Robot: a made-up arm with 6 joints.
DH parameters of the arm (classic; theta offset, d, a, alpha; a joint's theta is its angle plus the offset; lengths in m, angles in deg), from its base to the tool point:
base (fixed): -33.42 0 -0.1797 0
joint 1: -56.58 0.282 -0.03 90
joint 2: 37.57 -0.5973 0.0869 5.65
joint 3: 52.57 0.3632 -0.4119 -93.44
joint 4: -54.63 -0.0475 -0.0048 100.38
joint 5: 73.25 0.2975 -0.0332 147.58
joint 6: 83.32 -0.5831 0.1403 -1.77
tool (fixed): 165.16 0.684 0 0
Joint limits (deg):
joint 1: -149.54..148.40
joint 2: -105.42..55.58
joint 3: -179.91..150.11
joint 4: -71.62..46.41
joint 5: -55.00..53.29
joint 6: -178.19..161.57
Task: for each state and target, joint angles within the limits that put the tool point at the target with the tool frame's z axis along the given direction. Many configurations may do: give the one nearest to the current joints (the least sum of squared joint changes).
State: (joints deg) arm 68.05 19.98 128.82 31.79 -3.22 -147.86
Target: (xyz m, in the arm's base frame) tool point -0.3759 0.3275 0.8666 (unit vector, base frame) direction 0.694 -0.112 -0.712
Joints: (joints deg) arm 85.68 46.39 150.11 -15.86 47.60 -167.93
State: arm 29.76 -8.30 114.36 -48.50 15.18 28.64
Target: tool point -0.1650 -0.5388 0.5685 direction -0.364 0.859 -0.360
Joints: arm -3.38 -44.29 147.74 -31.44 12.35 28.85
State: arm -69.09 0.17 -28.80 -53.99 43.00 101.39
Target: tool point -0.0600 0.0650 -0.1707 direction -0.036 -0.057 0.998
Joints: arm -60.56 46.49 -77.70 -7.67 53.29 116.35
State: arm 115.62 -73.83 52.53 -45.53 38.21 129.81
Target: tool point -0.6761 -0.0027 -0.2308 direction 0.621 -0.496 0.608
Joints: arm 136.81 -104.86 40.36 -71.53 53.29 132.12
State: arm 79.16 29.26 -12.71 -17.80 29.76 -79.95
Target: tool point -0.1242 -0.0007 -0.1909 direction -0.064 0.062 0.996
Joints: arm 34.68 54.23 -52.58 -3.04 9.18 -38.73
